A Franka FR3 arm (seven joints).
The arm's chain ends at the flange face. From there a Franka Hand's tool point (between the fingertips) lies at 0.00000 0.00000 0.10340 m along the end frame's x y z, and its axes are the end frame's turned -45 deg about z.
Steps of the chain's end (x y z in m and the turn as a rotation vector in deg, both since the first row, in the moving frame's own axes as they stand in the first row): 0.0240 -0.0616 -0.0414 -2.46 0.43 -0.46; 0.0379 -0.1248 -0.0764 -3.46 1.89 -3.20
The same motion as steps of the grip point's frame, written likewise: 0.0580 -0.0229 -0.0415 -2.04 -1.44 -0.46; 0.1132 -0.0546 -0.0766 -3.78 -1.11 -3.20
